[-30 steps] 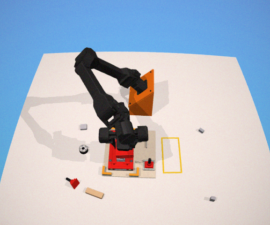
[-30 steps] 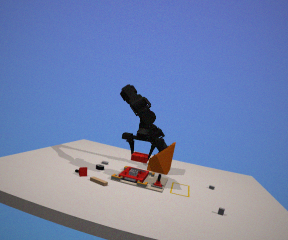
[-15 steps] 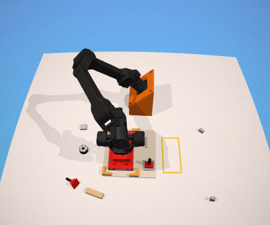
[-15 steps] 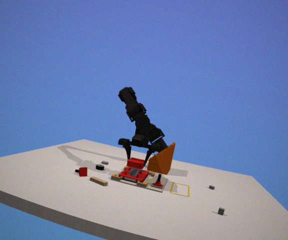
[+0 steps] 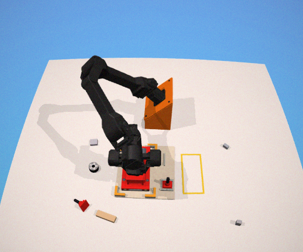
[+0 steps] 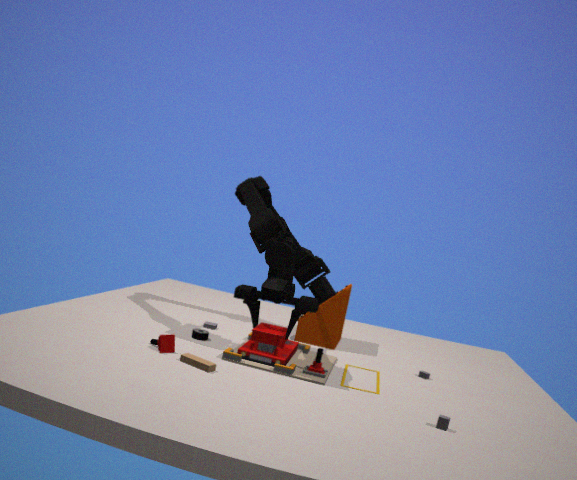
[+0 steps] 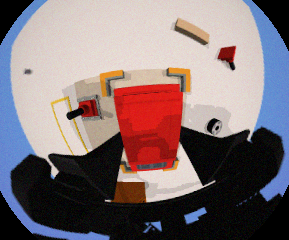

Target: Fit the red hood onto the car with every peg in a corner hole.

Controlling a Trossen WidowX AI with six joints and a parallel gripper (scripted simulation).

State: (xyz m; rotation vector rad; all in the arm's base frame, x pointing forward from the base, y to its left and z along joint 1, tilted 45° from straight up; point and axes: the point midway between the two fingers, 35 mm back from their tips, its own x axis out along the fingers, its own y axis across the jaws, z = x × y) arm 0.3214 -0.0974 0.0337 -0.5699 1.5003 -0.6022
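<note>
The red hood is 10 mm above my gripper tip. From my gripper tip the other things lie so: grey engine block (30 mm below); black wheel (180 mm to the right, 50 mm below, 40 mm behind); wooden block (170 mm ahead, 110 mm to the right, 50 mm below).
</note>
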